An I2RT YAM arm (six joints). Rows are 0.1 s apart.
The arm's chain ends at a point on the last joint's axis. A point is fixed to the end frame.
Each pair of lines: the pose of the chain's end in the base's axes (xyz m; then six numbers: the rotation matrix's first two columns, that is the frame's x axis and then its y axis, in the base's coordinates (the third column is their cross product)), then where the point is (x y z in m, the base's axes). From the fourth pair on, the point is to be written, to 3 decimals.
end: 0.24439 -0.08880 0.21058 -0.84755 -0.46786 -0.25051 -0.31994 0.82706 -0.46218
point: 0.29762 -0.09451 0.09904
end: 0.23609 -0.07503 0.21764 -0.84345 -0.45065 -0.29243 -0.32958 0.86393 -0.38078
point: 0.28907 -0.06955 0.10597
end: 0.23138 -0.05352 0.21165 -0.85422 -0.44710 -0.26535 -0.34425 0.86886 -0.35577
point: 0.27995 -0.04648 0.09808
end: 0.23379 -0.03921 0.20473 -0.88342 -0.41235 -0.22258 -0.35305 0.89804 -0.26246
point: 0.273 -0.025 0.088
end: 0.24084 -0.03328 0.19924 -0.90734 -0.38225 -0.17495 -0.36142 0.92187 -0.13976
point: 0.269 -0.008 0.081
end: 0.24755 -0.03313 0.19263 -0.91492 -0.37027 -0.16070 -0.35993 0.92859 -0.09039
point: 0.272 -0.003 0.075
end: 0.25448 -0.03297 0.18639 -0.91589 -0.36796 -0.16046 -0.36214 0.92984 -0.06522
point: 0.278 0.000 0.069
